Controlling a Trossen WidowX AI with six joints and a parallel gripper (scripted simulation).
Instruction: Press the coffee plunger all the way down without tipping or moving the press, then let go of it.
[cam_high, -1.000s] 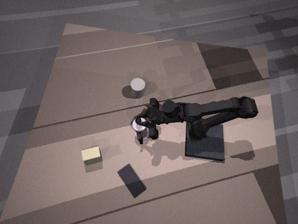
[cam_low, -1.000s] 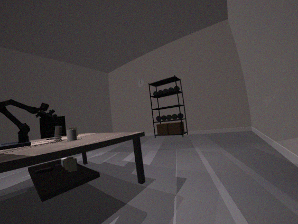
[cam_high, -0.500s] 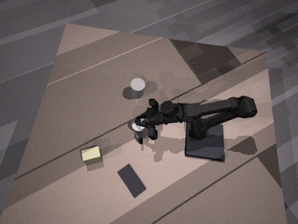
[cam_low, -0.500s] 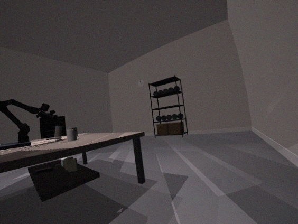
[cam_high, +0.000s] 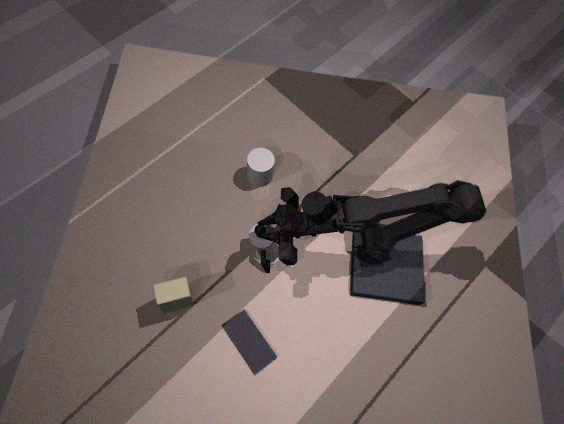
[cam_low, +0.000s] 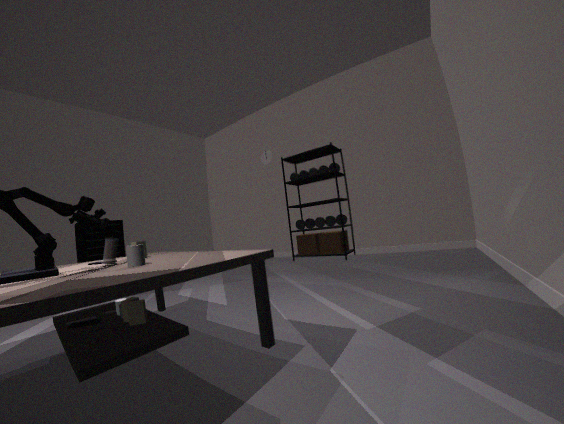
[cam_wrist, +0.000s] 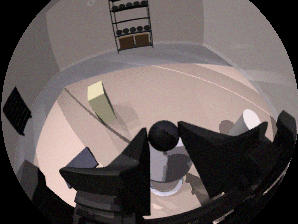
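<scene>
Right now the coffee press is 9 cm below my gripper tip, 2 cm to the left of it and 2 cm behind it. Round my gripper tip: white cylinder (25 cm to the right, 13 cm below, 3 cm behind).
</scene>
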